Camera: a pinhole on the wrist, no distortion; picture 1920 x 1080 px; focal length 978.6 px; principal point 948.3 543.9 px. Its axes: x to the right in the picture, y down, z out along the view. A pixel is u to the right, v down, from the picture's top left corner.
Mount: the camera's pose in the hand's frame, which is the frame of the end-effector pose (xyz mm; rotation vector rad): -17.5 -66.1 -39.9 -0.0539 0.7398 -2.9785
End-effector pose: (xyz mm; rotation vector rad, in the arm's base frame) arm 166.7 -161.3 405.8 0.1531 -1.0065 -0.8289
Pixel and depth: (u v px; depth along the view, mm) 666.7 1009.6 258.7
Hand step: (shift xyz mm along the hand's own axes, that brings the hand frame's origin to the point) 77.6 -289.3 129.7
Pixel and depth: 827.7 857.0 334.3
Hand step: 47.3 -312.9 204.6
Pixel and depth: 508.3 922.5 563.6
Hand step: 277.5 -501.0 351.6
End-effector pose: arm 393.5 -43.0 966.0 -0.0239 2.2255 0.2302
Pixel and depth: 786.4 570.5 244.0
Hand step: 35.7 -182.5 171.9
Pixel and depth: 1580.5 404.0 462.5
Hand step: -295.6 -246.7 404.6
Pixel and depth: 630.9 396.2 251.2
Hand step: 74.3 -143.3 198.4
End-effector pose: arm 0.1 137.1 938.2 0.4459 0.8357 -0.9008
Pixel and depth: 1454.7 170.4 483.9
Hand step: -253.6 -148.4 478.2
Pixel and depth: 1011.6 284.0 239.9
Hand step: -24.6 -122.9 202.1
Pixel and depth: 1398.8 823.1 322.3
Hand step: -143.2 -308.9 204.2
